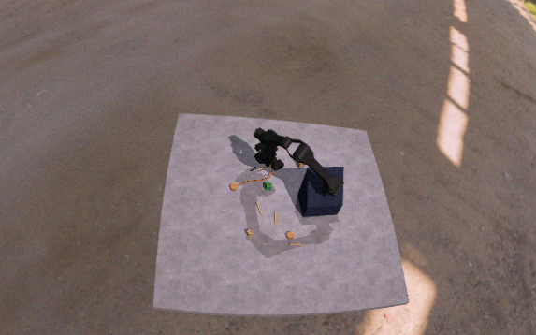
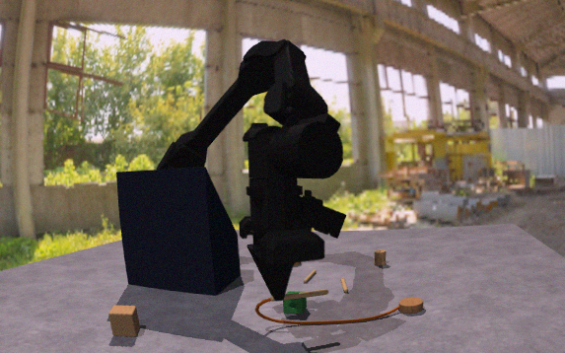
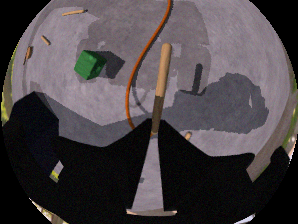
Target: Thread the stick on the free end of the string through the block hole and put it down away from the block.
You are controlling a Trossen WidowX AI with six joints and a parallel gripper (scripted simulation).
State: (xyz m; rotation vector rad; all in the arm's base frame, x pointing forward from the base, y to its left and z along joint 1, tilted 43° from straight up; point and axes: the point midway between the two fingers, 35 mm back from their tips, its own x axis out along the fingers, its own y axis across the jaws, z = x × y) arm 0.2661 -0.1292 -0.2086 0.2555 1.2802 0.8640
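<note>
Now: gripper tip 10 cm to the right of the green block, 4 cm above it and 1 cm short of it. Round my gripper tip: round wooden button: 19 cm ahead, 9 cm to the left, 5 cm below; short wooden cylinder: 38 cm to the left, 16 cm ahead, 4 cm below; wooden block: 22 cm behind, 5 cm to the right, 4 cm below.
</note>
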